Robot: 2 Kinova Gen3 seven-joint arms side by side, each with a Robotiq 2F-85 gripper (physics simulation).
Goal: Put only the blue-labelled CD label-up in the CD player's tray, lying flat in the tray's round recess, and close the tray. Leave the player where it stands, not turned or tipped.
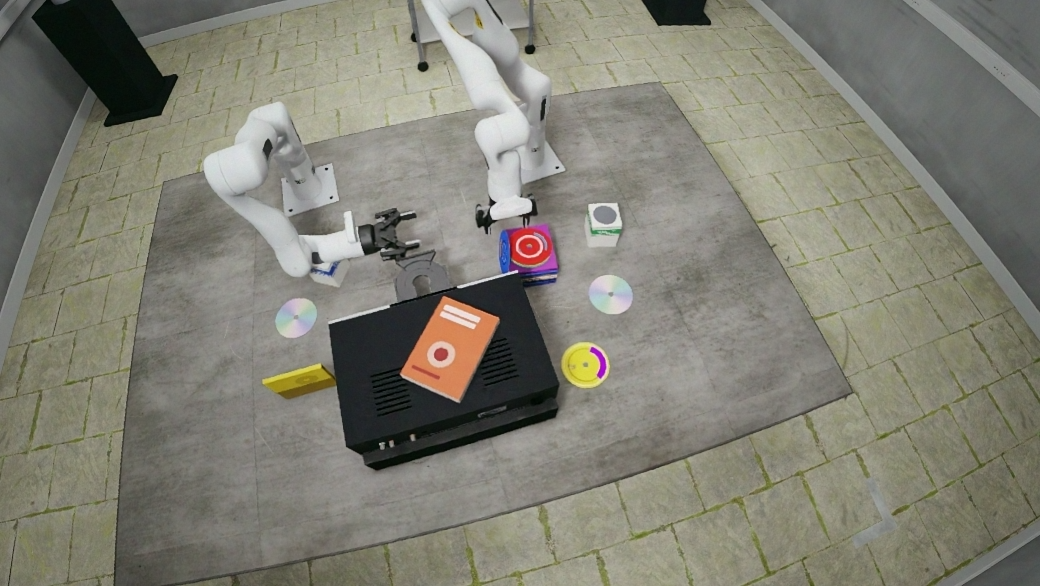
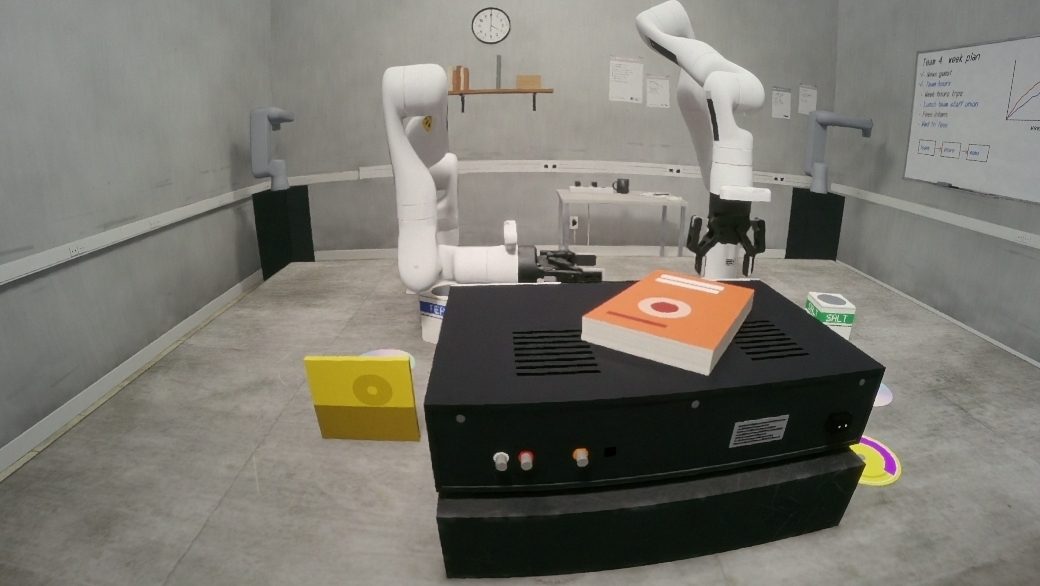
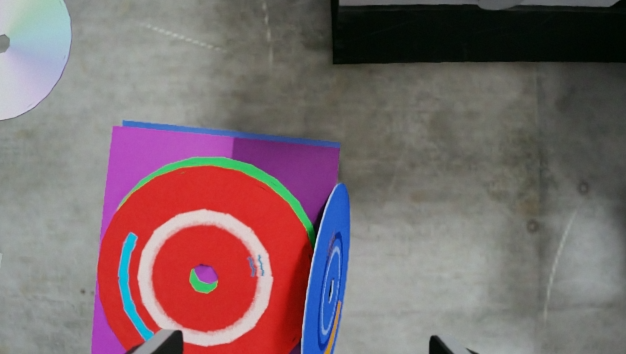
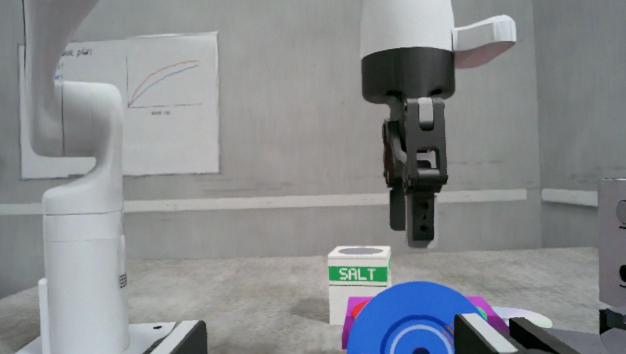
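Pixels of known places: left gripper, between the fingertips: [image 1: 507, 229] [image 2: 723, 275] [image 4: 410, 237]; right gripper, between the fingertips: [image 1: 418, 228] [image 2: 600, 266] [image 4: 330, 345]; left arm's base, origin of its link: [image 1: 529, 159] [image 4: 90, 349]; right arm's base, origin of its link: [image 1: 309, 189] [image 2: 443, 280].
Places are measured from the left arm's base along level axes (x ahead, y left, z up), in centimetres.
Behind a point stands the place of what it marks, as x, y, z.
The blue-labelled CD [image 1: 503, 252] {33.7, -22.9, 5.3} [image 3: 327, 270] {35.7, -22.9, 8.0} [image 4: 415, 303] {34.1, -22.1, 10.0} leans steeply against a stack of cases, beside a red CD [image 1: 517, 254] {37.1, -20.3, 7.5} [image 3: 175, 195] {40.5, -15.5, 7.5} on top. My left gripper [image 1: 507, 225] {33.9, -21.8, 15.4} [image 2: 726, 269] {33.9, -21.8, 15.4} [image 3: 302, 344] {33.9, -21.8, 15.4} [image 4: 410, 237] {33.9, -21.8, 15.4} is open, pointing down above the blue CD's side of the stack. My right gripper [image 1: 414, 229] {24.1, -42.1, 14.8} [image 2: 593, 267] {24.1, -42.1, 14.8} [image 4: 332, 334] {24.1, -42.1, 14.8} is open and level, near the tray, facing the stack. The player's grey tray [image 1: 404, 282] {37.5, -50.0, 13.9} is out, its round recess bare where visible. The black player [image 1: 349, 393] {61.6, -67.9, 19.7} [image 2: 655, 429] {73.5, -53.0, 16.1} stands upright with an orange book [image 1: 465, 334] {59.7, -41.7, 22.1} [image 2: 698, 327] {67.3, -46.6, 22.1} on top.
A tea box [image 1: 328, 273] {22.2, -68.5, 7.2} stands under the right arm. A salt box [image 1: 602, 238] {39.4, 4.6, 4.0} [image 4: 340, 302] {32.2, 3.4, 3.1} stands beyond the stack. Silver discs [image 1: 600, 292] {52.7, -2.7, 0.1} [image 1: 286, 320] {26.8, -84.4, 0.1} lie on both sides. A yellow CD [image 1: 576, 374] {70.7, -19.1, 0.1} and an upright yellow case [image 1: 298, 379] {49.6, -81.1, 9.7} [image 2: 363, 422] {49.5, -81.8, 3.0} flank the player.
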